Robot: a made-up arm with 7 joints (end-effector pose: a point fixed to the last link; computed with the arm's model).
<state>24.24 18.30 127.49 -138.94 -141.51 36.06 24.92</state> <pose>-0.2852 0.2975 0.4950 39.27 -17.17 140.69</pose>
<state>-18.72 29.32 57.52 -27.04 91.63 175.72 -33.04</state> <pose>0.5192 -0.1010 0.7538 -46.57 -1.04 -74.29</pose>
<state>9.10 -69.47 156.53 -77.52 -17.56 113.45 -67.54</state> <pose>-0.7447 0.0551 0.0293 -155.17 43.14 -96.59</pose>
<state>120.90 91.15 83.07 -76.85 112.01 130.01 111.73</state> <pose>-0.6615 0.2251 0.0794 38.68 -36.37 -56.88</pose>
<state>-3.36 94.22 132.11 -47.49 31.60 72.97 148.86</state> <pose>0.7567 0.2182 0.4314 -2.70 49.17 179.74</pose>
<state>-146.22 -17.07 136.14 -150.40 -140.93 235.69 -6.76</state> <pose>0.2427 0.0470 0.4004 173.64 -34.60 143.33</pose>
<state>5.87 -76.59 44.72 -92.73 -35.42 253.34 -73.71</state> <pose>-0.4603 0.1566 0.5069 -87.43 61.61 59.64</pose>
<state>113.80 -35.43 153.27 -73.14 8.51 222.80 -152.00</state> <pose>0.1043 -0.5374 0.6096 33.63 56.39 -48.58</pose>
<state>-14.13 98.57 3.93 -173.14 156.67 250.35 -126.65</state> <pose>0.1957 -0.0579 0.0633 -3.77 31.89 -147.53</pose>
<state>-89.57 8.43 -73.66 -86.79 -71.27 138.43 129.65</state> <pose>-0.4177 -0.2958 0.7119 -98.59 -41.49 71.76</pose>
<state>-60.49 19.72 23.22 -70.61 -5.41 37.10 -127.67</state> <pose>0.4257 -0.4080 0.5542 -136.00 -30.69 77.49</pose>
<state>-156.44 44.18 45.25 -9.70 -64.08 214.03 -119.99</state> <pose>-0.3518 -0.2310 0.7406 2.69 23.75 -105.59</pose>
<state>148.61 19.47 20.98 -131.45 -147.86 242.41 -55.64</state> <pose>-0.3082 0.0556 0.4280 135.80 -1.80 23.10</pose>
